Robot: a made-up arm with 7 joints. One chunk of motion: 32 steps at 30 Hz.
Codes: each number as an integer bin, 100 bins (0 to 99) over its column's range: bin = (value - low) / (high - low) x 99, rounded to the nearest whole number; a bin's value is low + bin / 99 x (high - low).
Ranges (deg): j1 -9..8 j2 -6..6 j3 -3..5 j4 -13..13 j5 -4..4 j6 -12..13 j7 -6..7
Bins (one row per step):
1: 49 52 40 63 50 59 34
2: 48 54 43 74 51 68 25
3: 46 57 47 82 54 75 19
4: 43 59 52 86 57 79 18
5: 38 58 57 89 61 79 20
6: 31 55 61 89 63 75 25
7: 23 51 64 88 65 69 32
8: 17 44 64 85 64 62 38
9: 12 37 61 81 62 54 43
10: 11 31 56 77 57 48 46
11: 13 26 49 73 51 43 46
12: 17 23 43 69 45 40 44
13: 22 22 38 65 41 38 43
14: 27 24 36 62 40 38 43
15: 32 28 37 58 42 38 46
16: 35 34 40 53 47 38 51
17: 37 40 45 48 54 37 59
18: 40 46 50 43 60 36 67
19: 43 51 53 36 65 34 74
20: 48 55 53 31 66 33 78
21: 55 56 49 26 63 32 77
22: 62 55 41 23 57 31 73
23: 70 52 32 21 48 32 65
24: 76 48 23 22 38 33 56
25: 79 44 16 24 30 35 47
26: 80 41 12 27 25 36 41
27: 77 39 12 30 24 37 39
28: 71 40 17 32 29 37 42
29: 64 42 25 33 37 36 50
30: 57 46 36 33 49 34 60
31: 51 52 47 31 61 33 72
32: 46 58 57 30 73 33 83
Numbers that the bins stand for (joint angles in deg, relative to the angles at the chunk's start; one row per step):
1: -0.59 0.30 0.23 3.55 0.04 2.90 -1.54
2: -0.76 0.55 0.47 6.43 0.12 5.17 -2.72
3: -1.10 0.91 0.80 8.54 0.36 6.94 -3.51
4: -1.62 1.15 1.20 9.59 0.61 7.95 -3.64
5: -2.47 1.03 1.61 10.37 0.93 7.95 -3.37
6: -3.68 0.67 1.93 10.37 1.09 6.94 -2.72
7: -5.05 0.18 2.17 10.11 1.25 5.42 -1.80
8: -6.08 -0.67 2.17 9.32 1.17 3.66 -1.01
9: -6.94 -1.52 1.93 8.27 1.01 1.64 -0.35
10: -7.11 -2.24 1.53 7.22 0.61 0.12 0.04
11: -6.77 -2.85 0.96 6.17 0.12 -1.14 0.04
12: -6.08 -3.21 0.47 5.12 -0.36 -1.90 -0.22
13: -5.22 -3.33 0.07 4.07 -0.69 -2.40 -0.35
14: -4.36 -3.09 -0.09 3.28 -0.77 -2.40 -0.35
15: -3.51 -2.61 -0.01 2.23 -0.61 -2.40 0.04
16: -2.99 -1.88 0.23 0.92 -0.20 -2.40 0.70
17: -2.65 -1.15 0.64 -0.39 0.36 -2.66 1.75
18: -2.13 -0.42 1.04 -1.71 0.85 -2.91 2.80
19: -1.62 0.18 1.28 -3.55 1.25 -3.41 3.72
20: -0.76 0.67 1.28 -4.86 1.33 -3.67 4.24
21: 0.44 0.79 0.96 -6.17 1.09 -3.92 4.11
22: 1.65 0.67 0.31 -6.96 0.61 -4.17 3.59
23: 3.02 0.30 -0.41 -7.48 -0.12 -3.92 2.54
24: 4.05 -0.18 -1.14 -7.22 -0.93 -3.67 1.35
25: 4.57 -0.67 -1.71 -6.70 -1.58 -3.16 0.17
26: 4.74 -1.03 -2.03 -5.91 -1.98 -2.91 -0.62
27: 4.22 -1.27 -2.03 -5.12 -2.06 -2.66 -0.88
28: 3.19 -1.15 -1.63 -4.60 -1.66 -2.66 -0.48
29: 1.99 -0.91 -0.98 -4.33 -1.01 -2.91 0.57
30: 0.79 -0.42 -0.09 -4.33 -0.04 -3.41 1.88
31: -0.24 0.30 0.80 -4.86 0.93 -3.67 3.45
32: -1.10 1.03 1.61 -5.12 1.90 -3.67 4.90

